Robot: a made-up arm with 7 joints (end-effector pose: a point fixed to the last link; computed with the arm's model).
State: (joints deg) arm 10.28 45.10 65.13 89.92 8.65 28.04 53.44
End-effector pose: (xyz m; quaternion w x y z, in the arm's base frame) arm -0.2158 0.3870 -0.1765 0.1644 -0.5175 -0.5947 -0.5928
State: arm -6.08 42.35 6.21 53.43 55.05 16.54 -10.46
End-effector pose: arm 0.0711 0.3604 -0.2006 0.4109 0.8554 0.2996 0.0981
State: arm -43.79 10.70 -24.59 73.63 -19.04 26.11 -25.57
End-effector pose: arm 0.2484 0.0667 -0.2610 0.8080 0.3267 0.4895 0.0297
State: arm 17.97 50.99 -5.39 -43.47 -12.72 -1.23 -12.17
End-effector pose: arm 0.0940 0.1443 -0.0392 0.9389 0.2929 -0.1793 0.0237
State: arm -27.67 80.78 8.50 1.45 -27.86 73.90 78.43
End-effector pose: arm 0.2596 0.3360 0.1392 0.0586 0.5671 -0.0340 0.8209
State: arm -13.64 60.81 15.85 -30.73 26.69 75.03 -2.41
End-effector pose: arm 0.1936 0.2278 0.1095 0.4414 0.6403 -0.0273 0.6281
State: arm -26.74 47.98 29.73 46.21 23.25 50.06 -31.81
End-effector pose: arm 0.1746 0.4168 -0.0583 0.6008 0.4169 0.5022 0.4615
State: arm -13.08 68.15 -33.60 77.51 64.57 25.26 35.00
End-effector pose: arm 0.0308 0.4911 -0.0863 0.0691 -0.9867 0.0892 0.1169
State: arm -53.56 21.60 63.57 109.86 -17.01 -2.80 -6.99
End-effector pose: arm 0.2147 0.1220 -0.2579 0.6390 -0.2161 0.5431 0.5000
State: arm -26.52 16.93 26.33 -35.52 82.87 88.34 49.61
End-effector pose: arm 0.1793 0.1895 0.0580 0.2362 -0.3790 -0.0669 -0.8922
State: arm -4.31 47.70 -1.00 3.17 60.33 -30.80 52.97
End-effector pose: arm 0.1886 0.2337 -0.1247 0.5093 0.4828 -0.6560 0.2777
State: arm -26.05 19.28 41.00 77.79 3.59 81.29 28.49
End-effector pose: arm 0.0728 0.2032 -0.3016 0.1781 0.3992 0.8718 0.2211
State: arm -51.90 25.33 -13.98 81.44 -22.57 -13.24 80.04
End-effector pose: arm 0.3214 0.1779 -0.2099 0.3172 0.3729 0.0597 0.8699
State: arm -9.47 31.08 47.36 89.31 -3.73 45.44 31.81
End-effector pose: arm -0.0819 0.2862 -0.2841 0.1069 0.3548 0.8054 0.4627
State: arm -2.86 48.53 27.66 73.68 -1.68 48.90 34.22
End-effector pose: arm -0.0561 0.4258 -0.1762 0.0362 0.5872 0.6073 0.5339
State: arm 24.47 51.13 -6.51 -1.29 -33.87 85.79 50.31
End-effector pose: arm -0.0121 0.2643 -0.1824 0.2094 0.7977 0.5018 0.2608
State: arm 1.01 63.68 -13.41 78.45 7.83 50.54 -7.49
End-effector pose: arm -0.0591 0.4798 -0.0838 0.0187 0.7048 0.6513 0.2805
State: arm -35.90 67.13 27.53 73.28 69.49 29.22 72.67
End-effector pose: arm 0.1392 0.5113 0.0011 0.2434 -0.8072 0.1656 -0.5116
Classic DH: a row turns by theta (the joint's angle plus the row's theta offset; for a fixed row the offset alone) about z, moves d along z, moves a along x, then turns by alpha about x. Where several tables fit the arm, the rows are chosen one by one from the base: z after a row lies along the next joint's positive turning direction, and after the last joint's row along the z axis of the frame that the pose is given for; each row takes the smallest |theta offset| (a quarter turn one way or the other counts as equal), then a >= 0, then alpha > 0; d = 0 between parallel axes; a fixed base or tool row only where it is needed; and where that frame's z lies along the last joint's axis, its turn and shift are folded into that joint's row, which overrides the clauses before.
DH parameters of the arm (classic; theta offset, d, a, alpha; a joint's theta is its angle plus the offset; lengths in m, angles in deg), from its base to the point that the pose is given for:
base (fixed): -4.07 0.1227 -0.0296 -74.51
joint 1: -75.12 0.054 0.005 -90
joint 2: 74 -0.0236 0.0236 90
joint 3: 90 -0.2554 0.0406 -90
joint 4: 90 0.0089 0.0252 90
joint 5: 0 0.2089 0.0015 -90
joint 6: -90 0.0161 0.043 90
joint 7: 5.49 -0.0213 -0.0225 13.78
tool (fixed): 42.35 0.0259 0 0

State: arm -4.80 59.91 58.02 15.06 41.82 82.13 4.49
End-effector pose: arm 0.0605 0.4493 0.1203 0.0082 0.4691 0.3817 0.7963
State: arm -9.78 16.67 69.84 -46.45 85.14 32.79 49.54
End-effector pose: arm 0.0127 0.2730 0.0962 0.4467 -0.4763 0.2467 -0.7160
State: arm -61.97 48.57 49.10 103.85 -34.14 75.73 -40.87
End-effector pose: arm 0.2396 0.3107 -0.1374 0.6118 -0.5150 0.5954 0.0776
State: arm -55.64 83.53 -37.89 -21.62 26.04 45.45 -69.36
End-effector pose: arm 0.2804 0.1561 0.1536 0.5336 0.8444 0.0272 -0.0379
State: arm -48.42 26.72 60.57 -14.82 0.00 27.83 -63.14
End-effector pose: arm 0.1558 0.3348 0.1090 0.8830 0.1217 -0.3080 0.3326
